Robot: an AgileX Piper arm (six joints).
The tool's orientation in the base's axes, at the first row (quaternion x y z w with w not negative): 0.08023 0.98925 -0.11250 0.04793
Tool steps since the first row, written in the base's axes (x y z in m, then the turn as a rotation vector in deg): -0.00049 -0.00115 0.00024 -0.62 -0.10 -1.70; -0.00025 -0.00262 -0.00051 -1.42 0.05 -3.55; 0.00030 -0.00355 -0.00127 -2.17 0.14 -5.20; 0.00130 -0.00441 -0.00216 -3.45 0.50 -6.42
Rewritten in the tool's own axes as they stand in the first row. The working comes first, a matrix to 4 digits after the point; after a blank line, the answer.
The tool's axes in the first row as the columns of a matrix, in the base's axes (used below as rounded here):
-0.9825 0.1695 0.0768
0.1479 0.9618 -0.2303
-0.1129 -0.2149 -0.9701

0.00028 -0.00124 -0.00001 0.79 0.16 1.62; -0.00008 -0.00245 0.00108 1.80 0.57 3.32; -0.00068 -0.00309 0.00207 2.74 0.88 4.85; -0.00169 -0.00356 0.00321 4.19 1.28 5.85
